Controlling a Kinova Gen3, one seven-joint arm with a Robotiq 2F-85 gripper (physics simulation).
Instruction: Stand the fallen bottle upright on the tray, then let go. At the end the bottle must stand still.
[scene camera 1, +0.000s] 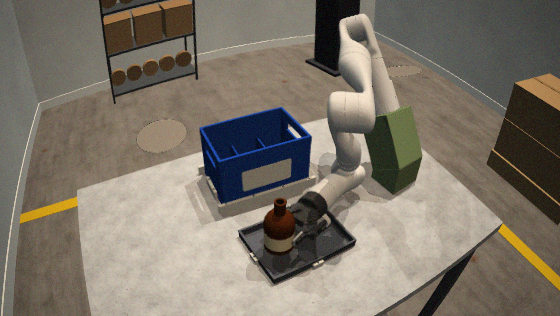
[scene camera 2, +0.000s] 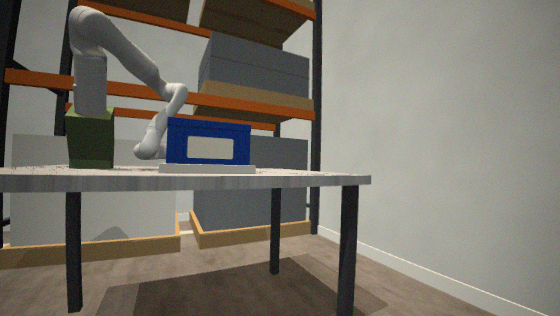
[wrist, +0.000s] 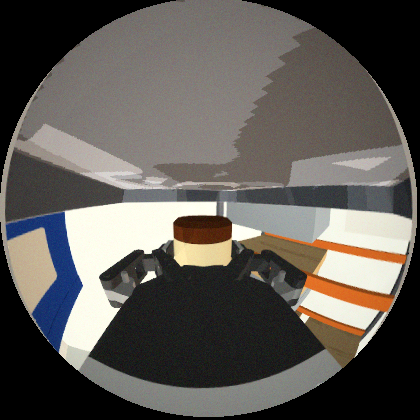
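Observation:
My gripper (scene camera 1: 279, 236), a blue divided crate (scene camera 1: 250, 154), a brown bottle (scene camera 1: 279, 223), visible. Wrist view also shows my gripper (wrist: 202, 247) and the brown bottle (wrist: 202, 240). Scene camera 2 misses the brown bottle, hidden by the blue divided crate.

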